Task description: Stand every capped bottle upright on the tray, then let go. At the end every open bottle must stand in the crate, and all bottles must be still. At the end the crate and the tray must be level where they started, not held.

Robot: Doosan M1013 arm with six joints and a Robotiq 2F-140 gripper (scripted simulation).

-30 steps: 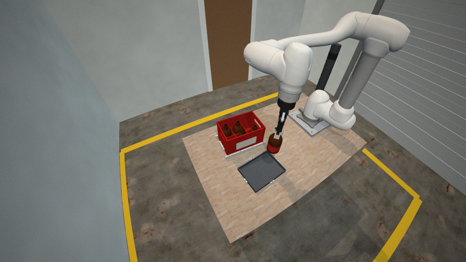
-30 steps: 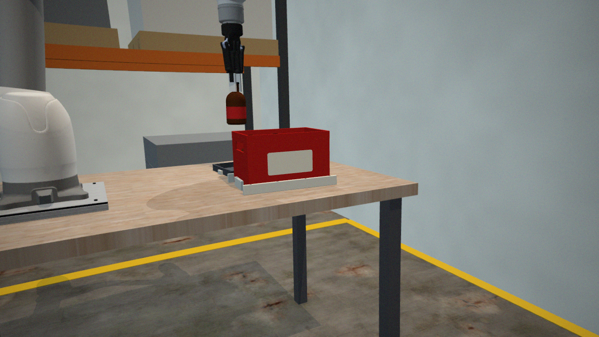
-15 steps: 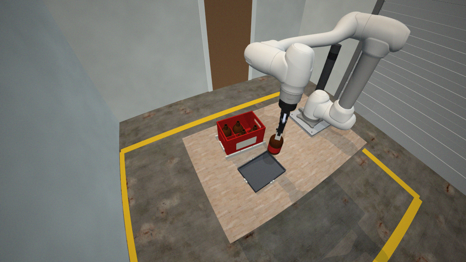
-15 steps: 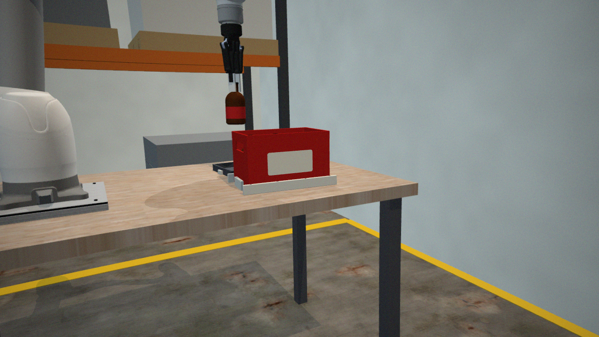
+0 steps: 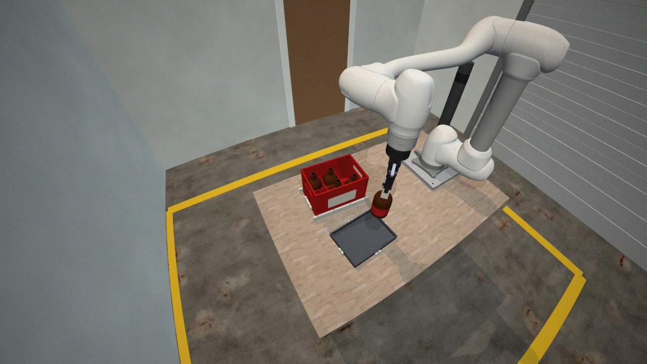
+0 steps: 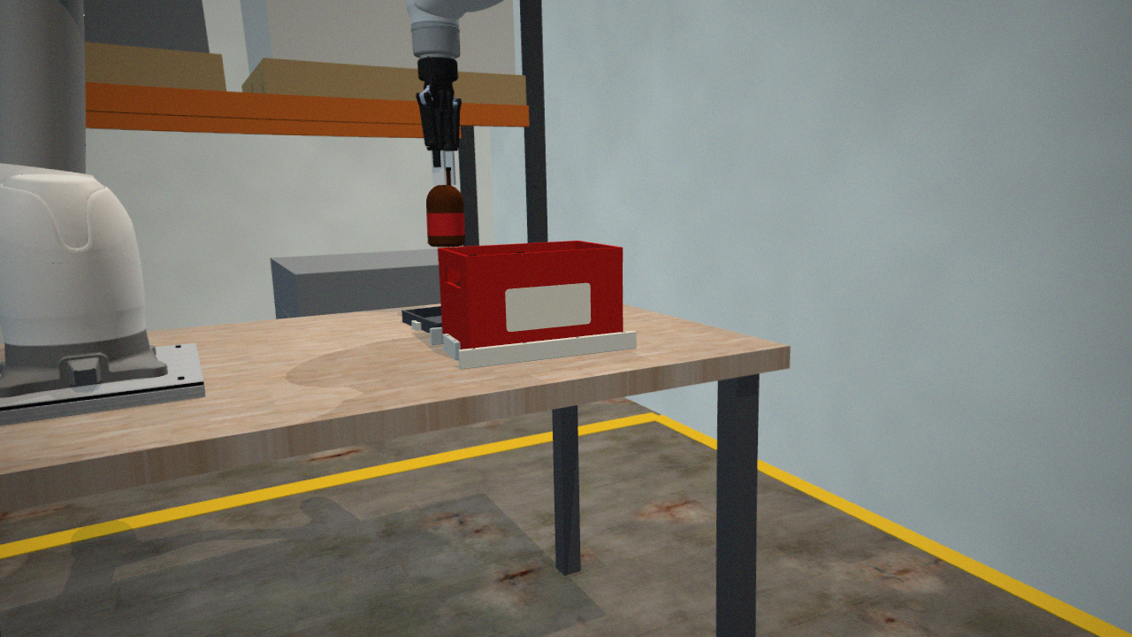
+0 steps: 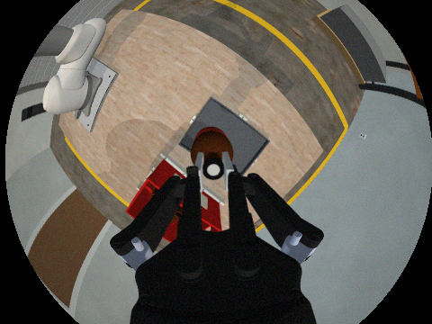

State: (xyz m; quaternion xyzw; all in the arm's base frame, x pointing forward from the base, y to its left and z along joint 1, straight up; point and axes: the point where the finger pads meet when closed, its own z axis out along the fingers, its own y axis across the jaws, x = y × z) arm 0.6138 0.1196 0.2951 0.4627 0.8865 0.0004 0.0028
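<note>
The brown capped bottle lies 70 mm below my hand. Round my hand: dark grey tray 50 mm ahead, 300 mm below; then crate 20 mm ahead, 280 mm to the right, 230 mm below.
</note>
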